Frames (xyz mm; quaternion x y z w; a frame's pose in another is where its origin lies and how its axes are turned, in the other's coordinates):
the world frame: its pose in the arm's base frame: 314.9 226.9 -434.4 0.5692 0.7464 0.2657 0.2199
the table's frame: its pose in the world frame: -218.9 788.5 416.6 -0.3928 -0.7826 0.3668 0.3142
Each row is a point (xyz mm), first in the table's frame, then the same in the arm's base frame.
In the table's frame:
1: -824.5 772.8 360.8
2: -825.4 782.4 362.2
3: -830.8 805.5 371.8
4: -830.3 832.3 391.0
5: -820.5 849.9 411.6
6: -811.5 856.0 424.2
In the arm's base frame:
1: 117.9 402.7 195.0
2: 113.6 404.9 203.4
3: 98.2 405.6 223.9
4: 83.2 397.3 252.0
5: 78.6 382.1 276.0
6: 79.8 370.4 287.8

